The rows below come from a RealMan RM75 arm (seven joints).
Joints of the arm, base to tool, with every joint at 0 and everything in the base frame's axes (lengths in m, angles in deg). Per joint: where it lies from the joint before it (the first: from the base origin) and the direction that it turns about. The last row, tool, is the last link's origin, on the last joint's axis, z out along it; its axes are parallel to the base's.
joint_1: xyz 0 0 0.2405 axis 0 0 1
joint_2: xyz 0 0 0 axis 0 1 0
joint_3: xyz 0 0 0.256 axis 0 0 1
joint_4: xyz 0 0 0 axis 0 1 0
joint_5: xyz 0 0 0.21 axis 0 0 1
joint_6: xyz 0 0 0 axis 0 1 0
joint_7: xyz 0 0 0.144 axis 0 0 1
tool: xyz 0 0 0
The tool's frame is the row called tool.
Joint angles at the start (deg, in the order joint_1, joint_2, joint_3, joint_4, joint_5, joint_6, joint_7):
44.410, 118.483, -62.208, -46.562, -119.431, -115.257, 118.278
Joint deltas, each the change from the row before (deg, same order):
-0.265, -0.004, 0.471, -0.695, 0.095, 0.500, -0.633
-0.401, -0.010, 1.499, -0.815, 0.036, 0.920, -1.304
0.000, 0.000, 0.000, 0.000, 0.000, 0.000, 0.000
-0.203, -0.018, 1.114, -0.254, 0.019, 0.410, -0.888
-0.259, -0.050, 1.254, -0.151, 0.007, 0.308, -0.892
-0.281, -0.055, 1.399, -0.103, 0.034, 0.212, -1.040
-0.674, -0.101, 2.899, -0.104, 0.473, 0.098, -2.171
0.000, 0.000, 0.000, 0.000, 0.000, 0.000, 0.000
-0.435, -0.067, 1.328, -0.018, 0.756, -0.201, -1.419
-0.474, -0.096, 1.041, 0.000, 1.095, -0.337, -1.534
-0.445, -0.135, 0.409, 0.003, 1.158, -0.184, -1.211
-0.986, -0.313, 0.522, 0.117, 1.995, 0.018, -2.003
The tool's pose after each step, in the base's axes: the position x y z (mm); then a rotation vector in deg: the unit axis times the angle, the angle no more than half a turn. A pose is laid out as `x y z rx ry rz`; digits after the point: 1 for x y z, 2 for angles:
153.3 305.6 -13.0 147.17 -40.94 -6.36
153.7 310.0 -9.9 149.53 -40.09 -8.92
153.7 310.0 -9.9 149.53 -40.09 -8.92
154.3 312.4 -7.7 150.75 -39.66 -10.67
155.6 314.6 -5.1 151.85 -39.44 -12.53
157.2 316.7 -2.1 152.93 -39.12 -14.61
160.4 319.7 4.5 154.71 -38.37 -19.35
160.4 319.7 4.5 154.71 -38.37 -19.35
161.6 320.2 8.2 155.39 -37.34 -22.31
162.4 320.1 11.9 155.89 -35.86 -25.36
162.9 319.8 14.6 156.24 -34.51 -27.68
165.5 319.1 19.0 157.01 -32.75 -31.53

